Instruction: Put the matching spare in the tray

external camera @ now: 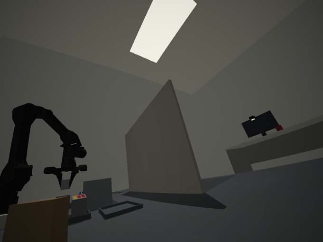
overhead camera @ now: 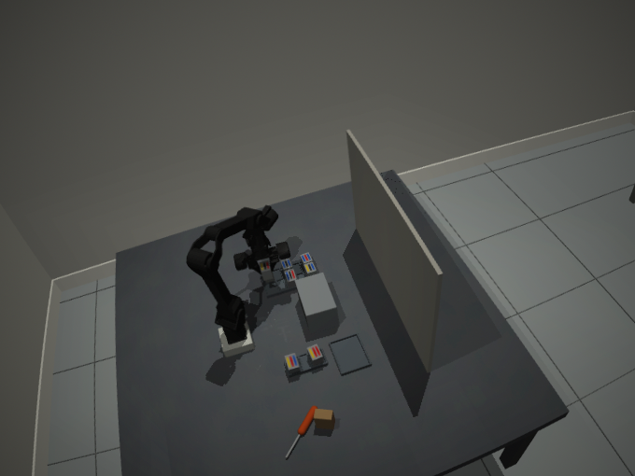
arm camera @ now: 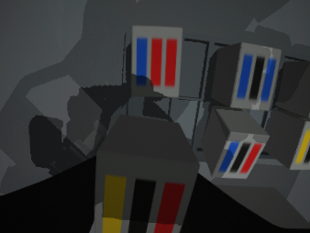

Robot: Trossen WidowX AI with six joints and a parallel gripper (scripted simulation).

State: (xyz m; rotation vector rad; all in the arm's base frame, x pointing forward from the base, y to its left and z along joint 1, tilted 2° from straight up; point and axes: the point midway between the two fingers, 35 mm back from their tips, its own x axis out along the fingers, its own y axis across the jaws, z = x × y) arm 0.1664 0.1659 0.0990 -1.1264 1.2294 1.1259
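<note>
Right now my gripper tip is 37 cm to the left of the shallow dark tray, 15 cm short of it and 9 cm above it. The rest, counted from my gripper tip: grey mounted unit (16 cm to the right, 12 cm ahead, 4 cm below); then grey spare block (2 cm above); then upright panel (37 cm ahead, 19 cm to the right, 13 cm above).
</note>
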